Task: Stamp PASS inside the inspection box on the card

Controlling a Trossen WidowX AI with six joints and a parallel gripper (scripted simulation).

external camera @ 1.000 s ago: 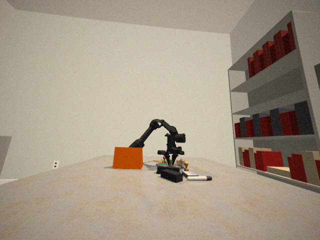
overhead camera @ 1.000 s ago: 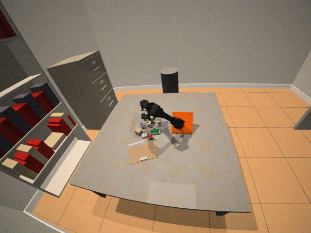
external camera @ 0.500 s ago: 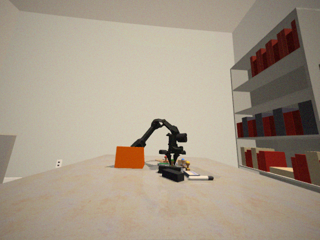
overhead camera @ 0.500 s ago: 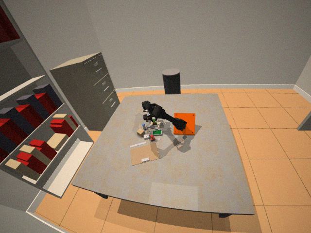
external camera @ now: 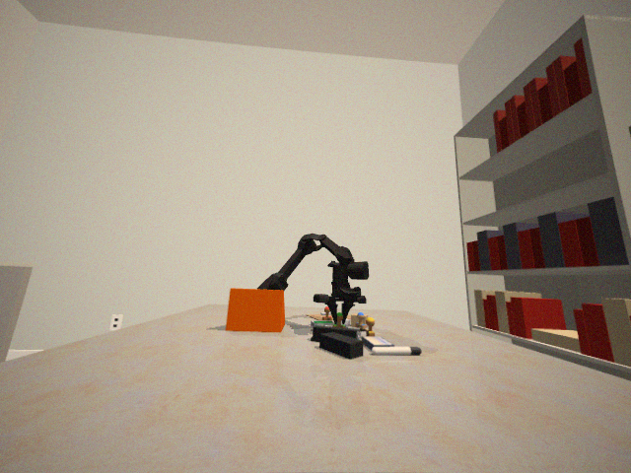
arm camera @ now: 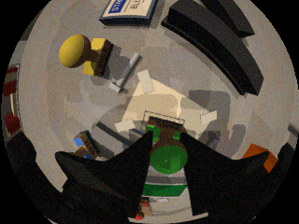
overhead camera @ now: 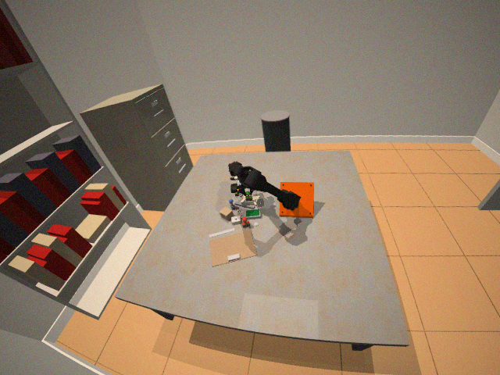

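Right now my gripper tip is 3 cm above the cream card. Also, from my gripper tip: blue-knob stamp: 9 cm ahead, 8 cm to the left, 1 cm below; green-knobbed stamp: 1 cm below; yellow-knobbed stamp: 10 cm ahead, 4 cm to the right, 1 cm below.
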